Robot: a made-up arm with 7 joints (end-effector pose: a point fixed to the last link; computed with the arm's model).
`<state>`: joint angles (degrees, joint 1 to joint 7).
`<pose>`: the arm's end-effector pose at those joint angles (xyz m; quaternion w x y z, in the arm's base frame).
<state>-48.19 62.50 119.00 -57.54 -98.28 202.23 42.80</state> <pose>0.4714 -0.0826 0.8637 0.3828 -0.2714 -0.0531 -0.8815</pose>
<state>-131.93 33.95 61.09 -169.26 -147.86 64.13 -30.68</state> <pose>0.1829 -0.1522 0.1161 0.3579 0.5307 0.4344 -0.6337</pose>
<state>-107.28 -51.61 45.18 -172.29 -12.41 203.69 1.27</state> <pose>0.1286 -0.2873 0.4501 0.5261 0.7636 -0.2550 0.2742</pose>
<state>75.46 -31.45 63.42 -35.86 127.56 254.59 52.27</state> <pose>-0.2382 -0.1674 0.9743 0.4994 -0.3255 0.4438 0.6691</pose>
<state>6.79 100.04 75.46 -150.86 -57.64 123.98 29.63</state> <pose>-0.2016 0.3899 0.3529 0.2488 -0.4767 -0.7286 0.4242</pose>
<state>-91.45 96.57 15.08 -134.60 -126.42 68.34 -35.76</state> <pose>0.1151 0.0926 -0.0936 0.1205 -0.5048 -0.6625 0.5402</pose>
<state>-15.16 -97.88 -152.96 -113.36 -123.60 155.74 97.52</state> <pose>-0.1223 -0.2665 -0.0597 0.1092 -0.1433 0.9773 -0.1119</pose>
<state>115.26 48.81 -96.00 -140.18 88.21 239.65 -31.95</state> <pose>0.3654 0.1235 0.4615 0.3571 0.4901 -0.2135 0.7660</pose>
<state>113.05 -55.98 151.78 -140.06 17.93 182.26 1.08</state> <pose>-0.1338 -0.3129 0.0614 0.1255 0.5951 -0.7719 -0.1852</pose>
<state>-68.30 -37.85 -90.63 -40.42 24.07 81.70 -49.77</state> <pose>-0.4706 0.2753 0.9524 0.4609 0.4543 -0.6682 0.3670</pose>
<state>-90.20 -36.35 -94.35 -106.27 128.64 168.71 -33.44</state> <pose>-0.5197 0.1764 0.4764 0.2188 -0.6509 -0.3412 0.6419</pose>
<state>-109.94 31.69 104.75 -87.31 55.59 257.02 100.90</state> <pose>0.3664 -0.2496 0.7654 0.6187 0.5385 0.4030 -0.4059</pose>
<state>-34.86 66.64 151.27 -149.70 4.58 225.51 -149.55</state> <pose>-0.0219 0.2496 0.7021 0.0380 -0.1038 0.4015 0.9092</pose>
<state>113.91 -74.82 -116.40 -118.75 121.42 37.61 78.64</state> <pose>0.5454 0.0584 0.2312 0.5731 0.1390 -0.2302 0.7741</pose>
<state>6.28 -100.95 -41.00 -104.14 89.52 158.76 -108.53</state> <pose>-0.2434 -0.4410 0.7214 0.0294 0.0485 -0.1565 0.9860</pose>
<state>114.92 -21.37 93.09 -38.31 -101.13 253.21 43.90</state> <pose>-0.0998 -0.3229 0.9502 0.6141 0.7730 0.1562 -0.0306</pose>
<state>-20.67 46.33 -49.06 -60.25 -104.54 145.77 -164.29</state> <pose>0.4918 -0.5088 0.5419 0.1716 0.1594 -0.5435 0.8061</pose>
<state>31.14 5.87 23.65 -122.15 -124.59 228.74 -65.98</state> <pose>0.2275 0.3844 0.4515 0.0598 -0.6160 0.6911 0.3733</pose>
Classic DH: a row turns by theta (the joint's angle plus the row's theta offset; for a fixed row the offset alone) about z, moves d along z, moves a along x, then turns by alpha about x. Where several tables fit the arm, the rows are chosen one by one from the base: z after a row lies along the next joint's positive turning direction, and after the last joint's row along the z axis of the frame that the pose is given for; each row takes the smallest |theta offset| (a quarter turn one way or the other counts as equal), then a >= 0, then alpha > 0; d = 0 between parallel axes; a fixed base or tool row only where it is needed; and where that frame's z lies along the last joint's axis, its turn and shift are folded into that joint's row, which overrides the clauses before.
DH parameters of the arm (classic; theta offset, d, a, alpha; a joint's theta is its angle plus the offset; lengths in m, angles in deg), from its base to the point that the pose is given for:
joint 1: 0 0.3985 0 -90
joint 2: 0 0 0 90
joint 3: 0 0.2456 0.0629 90
joint 4: 0 0 -0.0973 -90
joint 5: 0 0.4528 0 90
joint 6: 0 0 0.0714 90
joint 7: 0 0 0 0

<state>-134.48 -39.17 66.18 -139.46 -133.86 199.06 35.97</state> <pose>0.1819 -0.3396 0.4303 0.3596 0.8493 0.3545 -0.1539</pose>
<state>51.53 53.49 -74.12 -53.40 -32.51 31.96 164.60</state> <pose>0.6497 0.1397 0.6715 0.3727 -0.2835 -0.7219 0.5095</pose>
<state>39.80 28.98 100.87 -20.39 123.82 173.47 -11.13</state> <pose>0.1636 0.3672 0.9963 0.7571 -0.1372 0.1692 0.6159</pose>
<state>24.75 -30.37 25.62 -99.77 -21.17 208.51 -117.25</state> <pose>0.0969 0.3062 0.9055 0.6403 -0.1915 0.3777 0.6408</pose>
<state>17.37 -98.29 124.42 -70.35 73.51 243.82 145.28</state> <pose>-0.5247 0.1937 0.1345 0.5936 -0.5182 -0.0232 0.6153</pose>
